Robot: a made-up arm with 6 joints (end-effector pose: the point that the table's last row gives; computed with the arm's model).
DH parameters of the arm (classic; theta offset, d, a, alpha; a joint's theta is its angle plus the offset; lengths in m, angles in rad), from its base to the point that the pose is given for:
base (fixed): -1.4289 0 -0.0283 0
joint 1: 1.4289 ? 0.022 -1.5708
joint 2: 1.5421 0 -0.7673 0
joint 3: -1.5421 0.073 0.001 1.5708
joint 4: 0 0.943 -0.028 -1.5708
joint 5: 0 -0.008 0.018 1.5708
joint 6: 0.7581 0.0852 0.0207 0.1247
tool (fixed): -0.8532 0.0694 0 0
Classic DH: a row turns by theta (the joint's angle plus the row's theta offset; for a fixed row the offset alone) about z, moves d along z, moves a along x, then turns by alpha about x.
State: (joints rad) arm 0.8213 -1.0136 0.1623 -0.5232 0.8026 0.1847
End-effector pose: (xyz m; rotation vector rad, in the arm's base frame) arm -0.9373 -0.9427 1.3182 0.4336 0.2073 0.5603
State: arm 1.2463 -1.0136 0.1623 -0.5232 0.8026 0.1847
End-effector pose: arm -0.4541 -1.2412 1.3182 0.3908 0.3023 0.9768
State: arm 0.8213 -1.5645 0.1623 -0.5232 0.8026 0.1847
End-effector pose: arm -1.2039 -1.2291 0.4341 0.7077 -0.2711 0.6744
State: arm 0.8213 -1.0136 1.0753 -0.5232 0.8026 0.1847
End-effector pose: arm -0.3476 -0.3090 1.5863 -0.0595 0.9591 0.3120
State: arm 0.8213 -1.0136 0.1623 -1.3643 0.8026 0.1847
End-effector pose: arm -0.9289 -1.0136 1.2655 1.0027 0.3945 -0.0575
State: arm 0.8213 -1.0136 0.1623 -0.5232 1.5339 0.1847
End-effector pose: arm -0.8659 -0.8797 1.2567 0.2732 0.9326 0.6422
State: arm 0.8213 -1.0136 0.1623 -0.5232 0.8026 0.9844
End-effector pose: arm -0.9542 -0.9406 1.3223 0.4175 0.0679 1.3573
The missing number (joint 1, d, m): 0.184
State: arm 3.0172 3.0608 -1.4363 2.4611 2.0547 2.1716
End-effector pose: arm -0.9944 0.0132 -0.5392 0.7572 -0.3510 2.0741
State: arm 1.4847 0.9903 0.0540 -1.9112 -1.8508 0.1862
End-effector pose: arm -0.1220 1.5379 1.0358 -1.1415 -1.5960 0.7531
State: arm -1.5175 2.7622 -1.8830 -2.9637 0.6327 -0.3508
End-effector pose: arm 0.1166 -1.0369 0.2179 0.1680 -0.1144 1.3148
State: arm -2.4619 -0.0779 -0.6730 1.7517 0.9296 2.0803
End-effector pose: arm 0.7087 0.3902 1.6878 0.9035 1.0410 0.7742
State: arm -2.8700 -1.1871 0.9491 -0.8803 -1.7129 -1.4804
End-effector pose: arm 1.0657 0.1211 1.3401 1.6661 1.1051 0.5444
